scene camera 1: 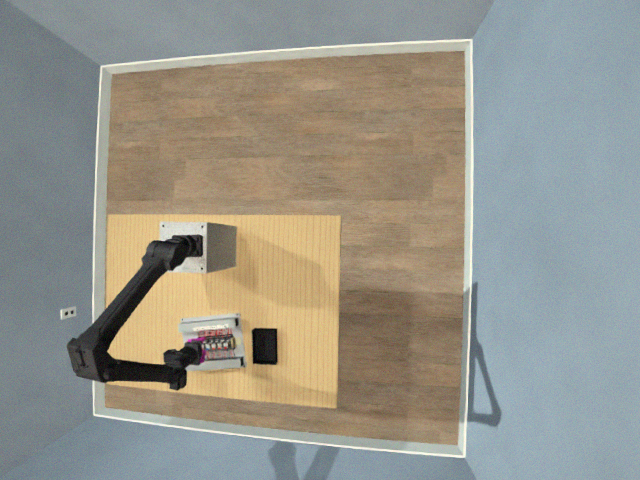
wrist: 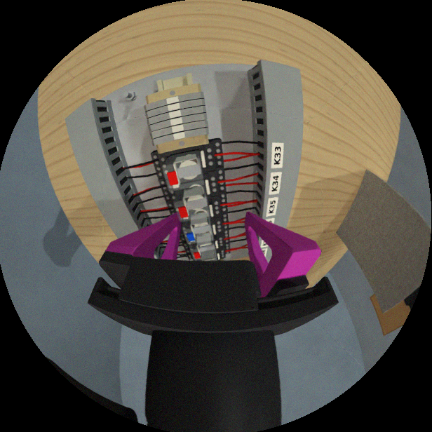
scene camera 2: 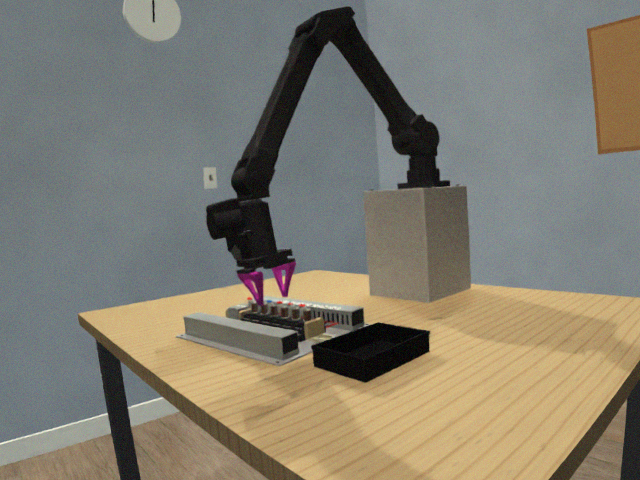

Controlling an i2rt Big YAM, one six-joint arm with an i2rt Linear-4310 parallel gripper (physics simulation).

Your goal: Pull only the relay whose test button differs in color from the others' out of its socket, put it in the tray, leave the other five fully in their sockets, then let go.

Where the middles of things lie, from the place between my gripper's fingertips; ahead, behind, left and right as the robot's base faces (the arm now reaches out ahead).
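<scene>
Grey panel [scene camera 2: 304, 347]: 60 mm below my hand, 20 mm ahead of it, 10 mm to the left of it.
</scene>
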